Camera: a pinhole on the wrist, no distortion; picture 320 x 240 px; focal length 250.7 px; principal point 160.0 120.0 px. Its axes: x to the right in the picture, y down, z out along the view. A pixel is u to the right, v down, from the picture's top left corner.
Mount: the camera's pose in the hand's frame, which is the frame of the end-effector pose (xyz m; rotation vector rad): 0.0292 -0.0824 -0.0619 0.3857 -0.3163 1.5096
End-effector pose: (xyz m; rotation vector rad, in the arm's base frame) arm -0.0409 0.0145 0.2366 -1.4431 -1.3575 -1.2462
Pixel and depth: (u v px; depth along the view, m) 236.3 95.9 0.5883
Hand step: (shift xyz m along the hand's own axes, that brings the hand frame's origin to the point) 0.1141 -0.1784 0.5422
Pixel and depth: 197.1 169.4 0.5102
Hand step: -0.0498 -0.2343 0.4349
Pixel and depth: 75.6 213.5 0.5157
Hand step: -0.1515 -0.4590 0.3364
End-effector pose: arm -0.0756 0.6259 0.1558 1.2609 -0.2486 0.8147
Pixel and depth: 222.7 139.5 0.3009
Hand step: 0.0197 -0.1451 0.2426
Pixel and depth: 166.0 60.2 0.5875
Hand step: 0.1908 -0.3283 0.4658
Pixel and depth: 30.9 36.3 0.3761
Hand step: 0.1601 -0.4230 0.1862
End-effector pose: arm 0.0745 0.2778 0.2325 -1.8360 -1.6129 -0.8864
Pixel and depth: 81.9 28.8 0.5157
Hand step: 0.2284 -0.4554 0.3230
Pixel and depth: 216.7 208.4 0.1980
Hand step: -0.0316 -0.1267 0.1392
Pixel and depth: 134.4 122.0 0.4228
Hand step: 0.0392 -0.3051 0.2999
